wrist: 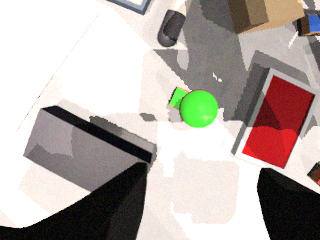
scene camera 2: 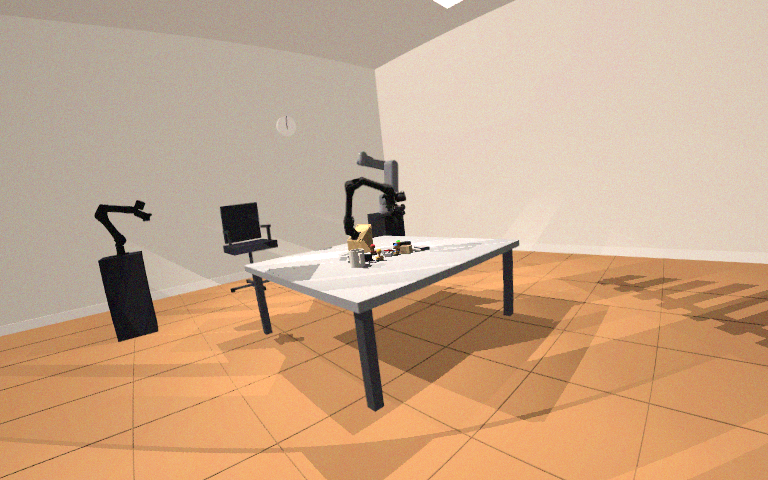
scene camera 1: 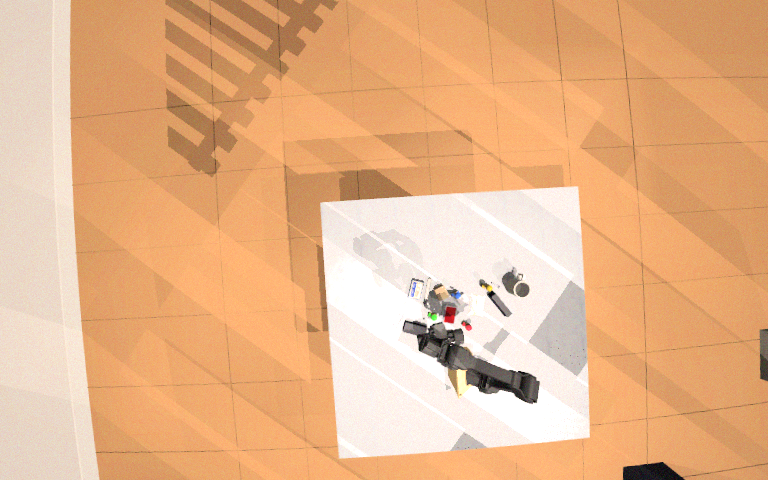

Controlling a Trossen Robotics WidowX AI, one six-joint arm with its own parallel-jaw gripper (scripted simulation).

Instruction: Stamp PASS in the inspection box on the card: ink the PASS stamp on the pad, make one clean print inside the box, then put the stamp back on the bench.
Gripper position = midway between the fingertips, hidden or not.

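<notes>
Visible: a dark grey block (wrist: 79, 151), together with my gripper (wrist: 203, 175).
</notes>
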